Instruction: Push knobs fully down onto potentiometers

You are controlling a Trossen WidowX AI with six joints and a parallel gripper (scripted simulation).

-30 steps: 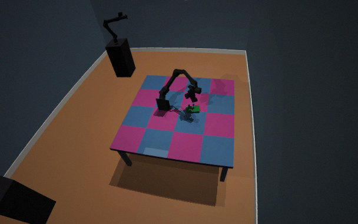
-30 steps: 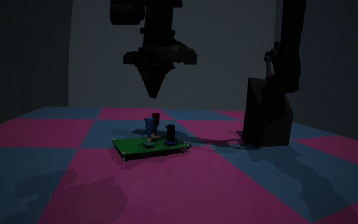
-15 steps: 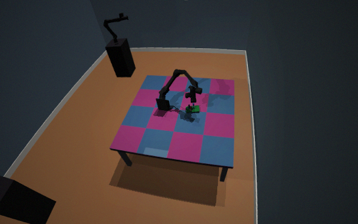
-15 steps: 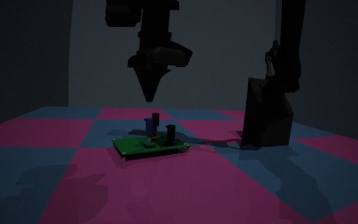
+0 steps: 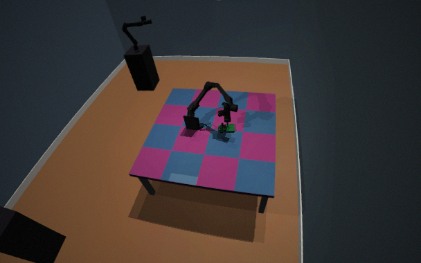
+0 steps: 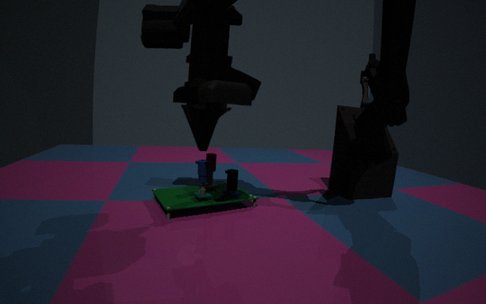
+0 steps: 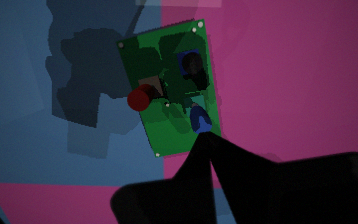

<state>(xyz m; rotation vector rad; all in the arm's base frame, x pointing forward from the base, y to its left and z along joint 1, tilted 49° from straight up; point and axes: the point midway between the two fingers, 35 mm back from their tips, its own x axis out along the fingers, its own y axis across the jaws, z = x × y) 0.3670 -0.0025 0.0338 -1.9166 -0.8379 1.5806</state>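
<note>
Right now my gripper tip is 30 mm above the blue knob. The rest, counted from my gripper tip: black knob (50 mm below, 50 mm behind, 10 mm to the right).
</note>
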